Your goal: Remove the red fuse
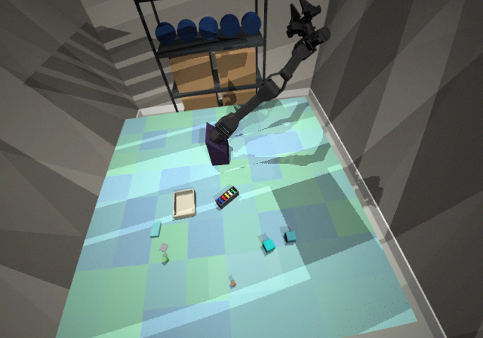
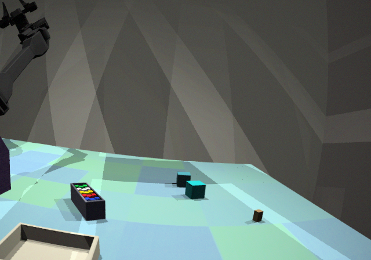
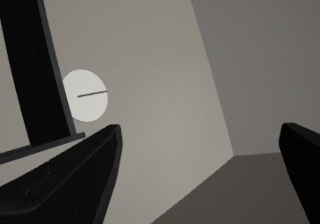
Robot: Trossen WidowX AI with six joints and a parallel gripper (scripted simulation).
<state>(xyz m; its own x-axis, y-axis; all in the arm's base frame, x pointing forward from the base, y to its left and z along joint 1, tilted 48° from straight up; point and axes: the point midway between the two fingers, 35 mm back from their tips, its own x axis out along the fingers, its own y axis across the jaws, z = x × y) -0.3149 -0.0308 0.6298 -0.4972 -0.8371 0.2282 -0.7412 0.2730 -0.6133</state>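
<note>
My gripper tip is now 61 cm above the red fuse, 60 cm short of it and 41 cm to the left of it. Also, from my gripper tip: brown piece: 95 cm ahead, 63 cm below, 39 cm to the right; then beige tray: 64 cm below, 61 cm to the right, 59 cm ahead; then grey piece: 79 cm ahead, 69 cm to the right, 64 cm below.
</note>
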